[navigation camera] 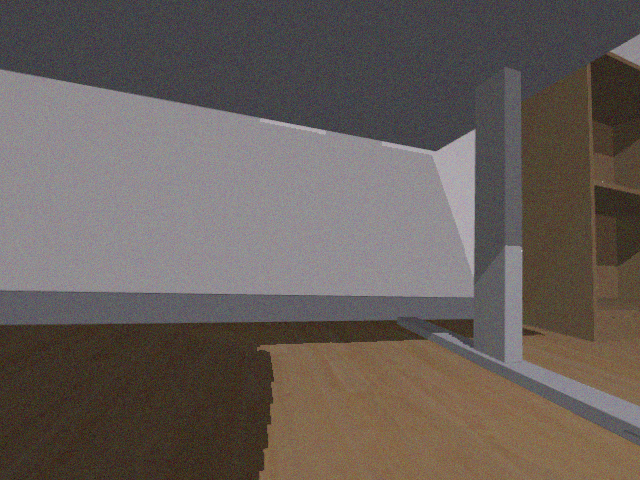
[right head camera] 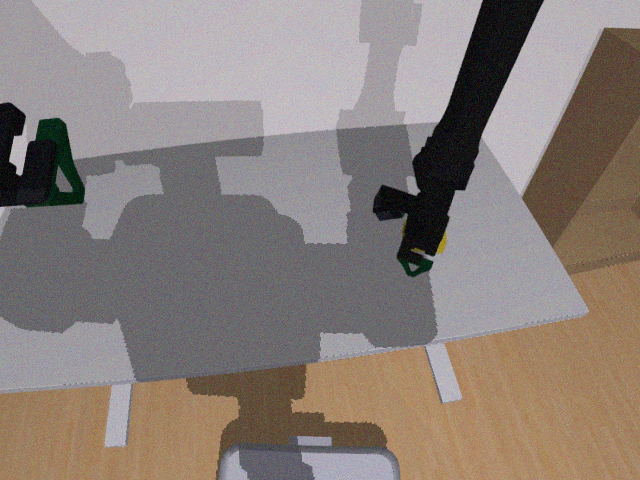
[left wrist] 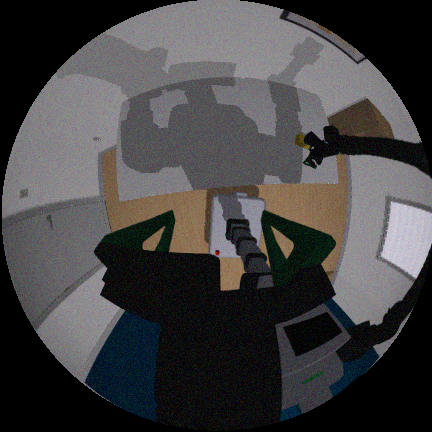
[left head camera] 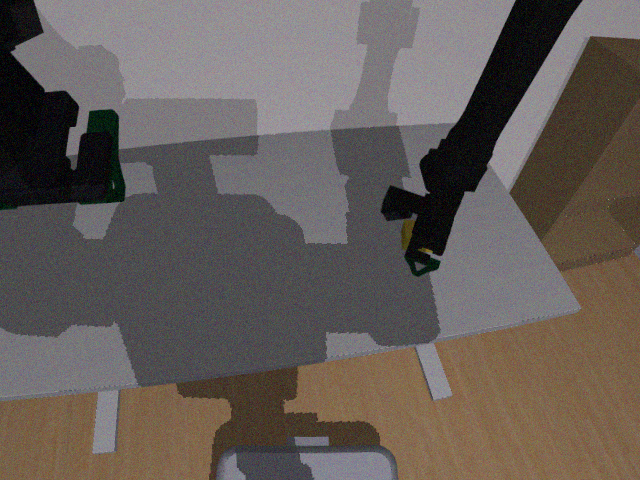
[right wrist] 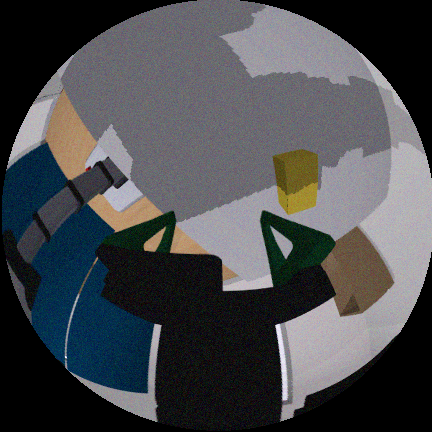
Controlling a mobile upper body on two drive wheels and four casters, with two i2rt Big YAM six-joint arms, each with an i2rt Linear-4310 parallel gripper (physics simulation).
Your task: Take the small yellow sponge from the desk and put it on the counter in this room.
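Frame: origin at the left arm's base, x left, y ahead, z down, level; millimetres.
Seen in the pictures: left gripper, fingertip midpoint: (right head camera: 35, 200) (left wrist: 217, 214) (left head camera: 68, 197); right gripper, fingertip midpoint: (right head camera: 417, 258) (left wrist: 306, 156) (left head camera: 421, 258) (right wrist: 217, 215).
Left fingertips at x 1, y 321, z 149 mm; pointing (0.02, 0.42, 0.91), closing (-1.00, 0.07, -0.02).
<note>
Offsets run from my left fingertips to a thing's top centre. "spot": to the spot under its first point. Level surfaces: height alone.
The small yellow sponge {dx -503, dy +396, dz +495 mm} (left head camera: 407, 233) (right head camera: 442, 244) (left wrist: 301, 140) (right wrist: 298, 172) stands as an upright block on the white desk {dz +540 mm} (left head camera: 506, 279) (right head camera: 516, 279) (left wrist: 320, 172) (right wrist: 200, 125), toward its right end. My right gripper (left head camera: 422, 266) (right head camera: 415, 266) (left wrist: 306, 156) (right wrist: 217, 215) is open and empty, above the desk beside the sponge. In the right wrist view the sponge lies beyond the right-hand fingertip, outside the gap. The right arm partly hides it in both head views. My left gripper (left head camera: 63, 198) (left wrist: 217, 214) is open and empty, far left of the sponge. The counter does not show.
A brown wooden shelf unit (left head camera: 560, 155) (left wrist: 362, 117) (right wrist: 360, 265) (navigation camera: 558, 206) stands past the desk's right end. A wall runs behind the desk. A desk leg {spot: dx -686, dy +507, dz +895 mm} (navigation camera: 512, 206) with a long foot stands on the wooden floor. My pale base (left head camera: 356, 465) (right head camera: 356, 465) is near the desk's front edge.
</note>
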